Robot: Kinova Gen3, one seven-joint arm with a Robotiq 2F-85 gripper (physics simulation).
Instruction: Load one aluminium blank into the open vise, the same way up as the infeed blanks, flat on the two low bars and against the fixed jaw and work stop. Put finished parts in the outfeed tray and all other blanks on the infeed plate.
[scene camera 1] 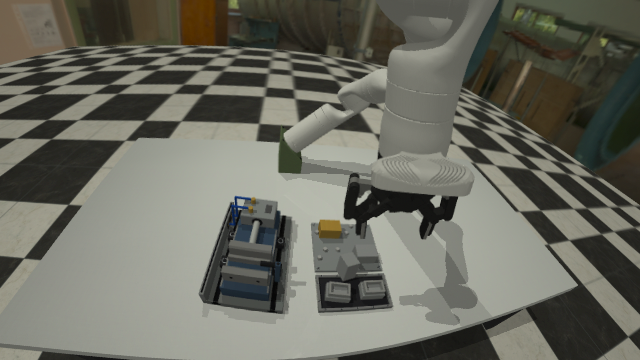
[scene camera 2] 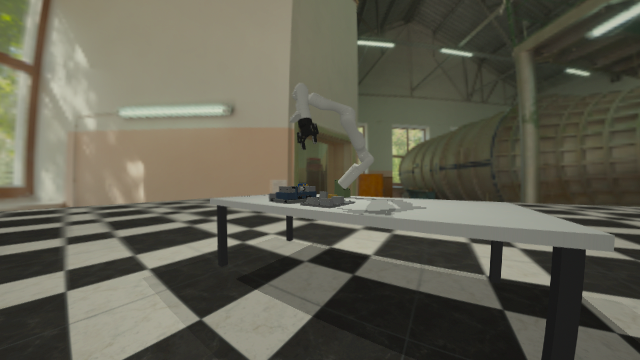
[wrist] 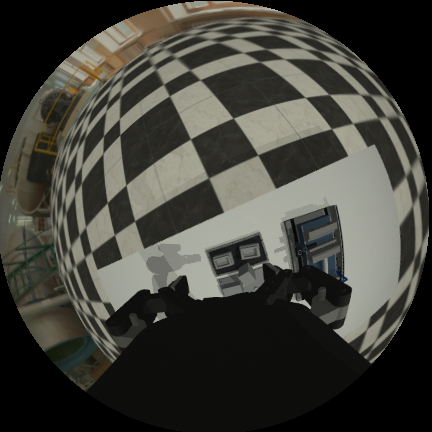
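Seen in the pictures: gripper, fingertip midpoint: (scene camera 1: 392,234) (scene camera 2: 309,146) (wrist: 224,278); arm's base, link origin: (scene camera 1: 291,142) (scene camera 2: 342,184).
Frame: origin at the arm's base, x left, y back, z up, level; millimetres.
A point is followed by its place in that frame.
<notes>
My gripper (scene camera 1: 393,233) @(x 133, y -596, z 208 mm) (scene camera 2: 309,144) @(x 133, y -596, z 208 mm) (wrist: 224,278) @(x 133, y -596, z 208 mm) is open, with nothing between its fingers, high above the table. The infeed plate (scene camera 1: 326,266) @(x 102, y -467, z -93 mm) holds an orange block (scene camera 1: 330,228) @(x 119, y -362, z -57 mm) at its back left and a grey blank (scene camera 1: 367,253) @(x 212, y -449, z -57 mm) at its right. Another grey blank (scene camera 1: 348,266) @(x 140, y -507, z -28 mm) (wrist: 246,274) @(x 145, y -498, z -28 mm) sits tilted at the plate's front, beside the first; what it rests on is unclear. The dark outfeed tray (scene camera 1: 355,308) @(x 160, y -593, z -89 mm) (wrist: 236,256) @(x 167, y -542, z -95 mm) holds two pocketed finished parts, the left part (scene camera 1: 338,291) @(x 119, y -551, z -74 mm) and the right part (scene camera 1: 372,289) @(x 209, y -550, z -74 mm). The vise (scene camera 1: 244,275) @(x -99, y -550, z -6 mm) (wrist: 322,232) @(x -94, y -537, z -5 mm) has a gap between its jaws; its low bars are indistinct.
The vise base (scene camera 1: 210,280) @(x -187, y -537, z -70 mm) stands left of the plate and tray in scene camera 1. Blue tubes (scene camera 1: 235,210) rise at its back left. The arm's green base bracket (scene camera 1: 290,157) @(x 1, y -58, z -29 mm) is at the back of the white table (scene camera 1: 150,200) @(x -469, y -262, z -101 mm). The tray lies directly in front of the plate.
</notes>
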